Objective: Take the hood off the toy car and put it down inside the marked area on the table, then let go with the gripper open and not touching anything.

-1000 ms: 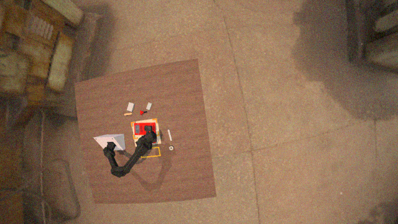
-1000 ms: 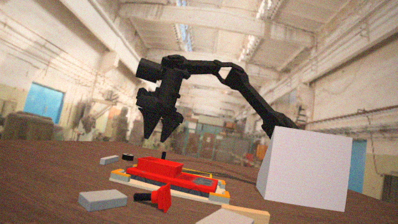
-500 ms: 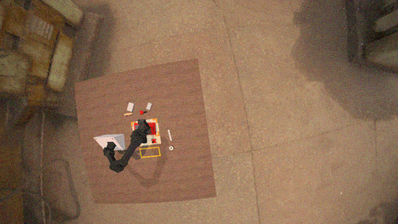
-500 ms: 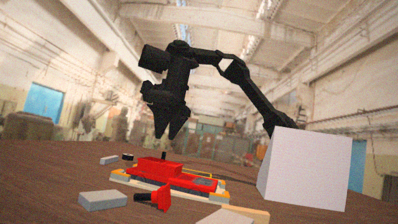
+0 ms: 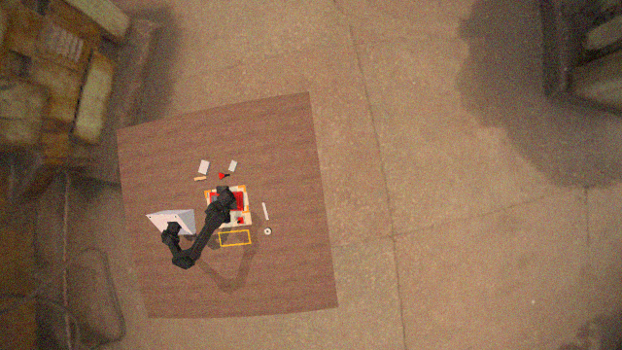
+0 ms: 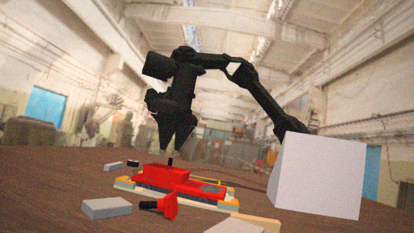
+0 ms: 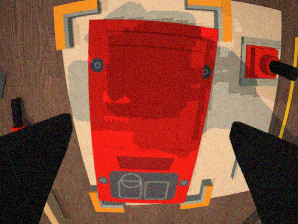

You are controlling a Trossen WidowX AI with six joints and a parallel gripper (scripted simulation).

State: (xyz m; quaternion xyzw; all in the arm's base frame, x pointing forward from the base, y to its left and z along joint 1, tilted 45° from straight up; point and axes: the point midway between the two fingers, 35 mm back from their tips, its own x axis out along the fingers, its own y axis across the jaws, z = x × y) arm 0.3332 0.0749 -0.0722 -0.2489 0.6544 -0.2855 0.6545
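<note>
The hood is 50 mm below my gripper tip. Also, from my gripper tip: black wheel: 180 mm ahead, 190 mm to the right, 80 mm below; then tan bar: 190 mm behind, 150 mm to the left, 80 mm below.
</note>
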